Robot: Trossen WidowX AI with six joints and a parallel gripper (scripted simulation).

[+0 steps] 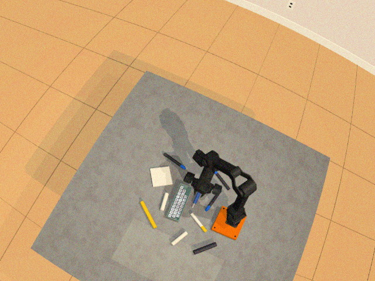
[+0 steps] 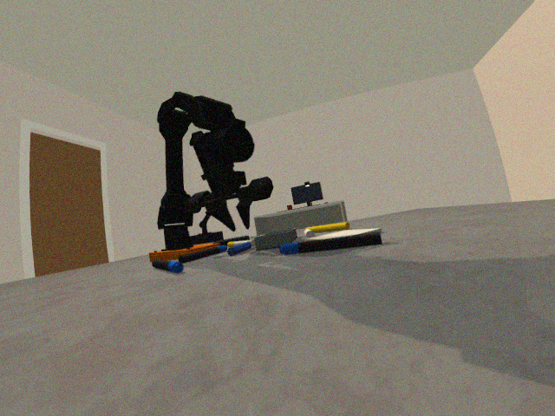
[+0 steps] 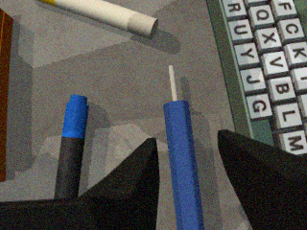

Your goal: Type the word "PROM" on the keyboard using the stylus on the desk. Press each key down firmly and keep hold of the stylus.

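Now: gripper tip 40 mm above the blue stylus and 20 mm to the right of it. From my gripper tip the other things lie so: stylus tip 50 mm to the left, 40 mm below, 10 mm behind; white pad 210 mm ahead, 40 mm below, 10 mm to the right; white-yellow stick 110 mm to the left, 90 mm behind, 40 mm below.
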